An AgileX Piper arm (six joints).
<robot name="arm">
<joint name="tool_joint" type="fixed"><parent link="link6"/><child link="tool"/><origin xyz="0 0 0" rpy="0 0 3.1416"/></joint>
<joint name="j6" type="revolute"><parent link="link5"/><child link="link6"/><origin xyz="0 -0.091 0" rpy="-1.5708 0 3.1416"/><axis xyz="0 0 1"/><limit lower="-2.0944" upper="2.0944"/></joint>
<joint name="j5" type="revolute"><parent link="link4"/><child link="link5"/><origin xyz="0 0 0" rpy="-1.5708 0 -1.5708"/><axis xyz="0 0 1"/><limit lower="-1.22" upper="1.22"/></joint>
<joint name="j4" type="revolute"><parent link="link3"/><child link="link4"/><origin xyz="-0.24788 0.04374 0" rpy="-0.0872 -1.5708 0"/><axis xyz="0 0 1"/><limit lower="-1.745" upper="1.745"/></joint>
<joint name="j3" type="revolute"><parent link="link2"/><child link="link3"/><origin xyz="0.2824 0.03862 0"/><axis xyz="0 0 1"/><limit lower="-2.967" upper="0"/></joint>
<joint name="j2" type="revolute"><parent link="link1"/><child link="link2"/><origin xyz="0 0 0" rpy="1.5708 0 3.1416"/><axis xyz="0 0 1"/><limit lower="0" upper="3.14"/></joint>
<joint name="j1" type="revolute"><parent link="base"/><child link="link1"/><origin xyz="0 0 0.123"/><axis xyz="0 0 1"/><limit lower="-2.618" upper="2.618"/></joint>
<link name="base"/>
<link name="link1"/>
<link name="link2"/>
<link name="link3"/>
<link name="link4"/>
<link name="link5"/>
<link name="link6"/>
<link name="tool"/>
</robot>
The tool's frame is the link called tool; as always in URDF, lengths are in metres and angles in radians.
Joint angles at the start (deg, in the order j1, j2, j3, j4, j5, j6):
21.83, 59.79, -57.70, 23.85, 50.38, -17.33
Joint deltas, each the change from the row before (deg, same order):
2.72, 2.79, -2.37, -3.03, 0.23, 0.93
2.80, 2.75, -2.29, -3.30, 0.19, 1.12
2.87, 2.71, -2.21, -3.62, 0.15, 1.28
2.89, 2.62, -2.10, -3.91, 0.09, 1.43
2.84, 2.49, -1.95, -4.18, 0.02, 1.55
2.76, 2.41, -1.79, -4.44, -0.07, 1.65
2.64, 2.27, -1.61, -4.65, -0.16, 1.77
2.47, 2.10, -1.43, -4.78, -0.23, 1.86
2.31, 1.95, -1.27, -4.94, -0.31, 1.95
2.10, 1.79, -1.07, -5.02, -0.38, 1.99
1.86, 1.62, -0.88, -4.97, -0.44, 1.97
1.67, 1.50, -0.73, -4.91, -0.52, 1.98
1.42, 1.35, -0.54, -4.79, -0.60, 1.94
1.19, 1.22, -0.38, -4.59, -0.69, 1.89
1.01, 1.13, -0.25, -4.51, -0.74, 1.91
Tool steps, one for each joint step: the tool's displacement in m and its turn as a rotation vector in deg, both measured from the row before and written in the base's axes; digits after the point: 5 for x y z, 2 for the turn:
0.00779, 0.01044, 0.00107, -2.57, -0.12, 2.03
0.00720, 0.01131, 0.00028, -2.71, -0.29, 1.94
0.00656, 0.01208, -0.00045, -2.88, -0.54, 1.87
0.00576, 0.01258, -0.00099, -2.98, -0.85, 1.75
0.00494, 0.01270, -0.00142, -3.04, -1.21, 1.61
0.00439, 0.01277, -0.00197, -3.08, -1.56, 1.47
0.00372, 0.01252, -0.00220, -3.02, -1.92, 1.30
0.00311, 0.01197, -0.00218, -2.87, -2.24, 1.13
0.00265, 0.01145, -0.00202, -2.72, -2.57, 1.01
0.00231, 0.01067, -0.00196, -2.54, -2.82, 0.90
0.00205, 0.00978, -0.00178, -2.31, -2.97, 0.82
0.00183, 0.00922, -0.00165, -2.06, -3.08, 0.79
0.00178, 0.00828, -0.00160, -1.83, -3.11, 0.76
0.00174, 0.00750, -0.00158, -1.57, -3.04, 0.76
0.00174, 0.00688, -0.00163, -1.40, -3.00, 0.77

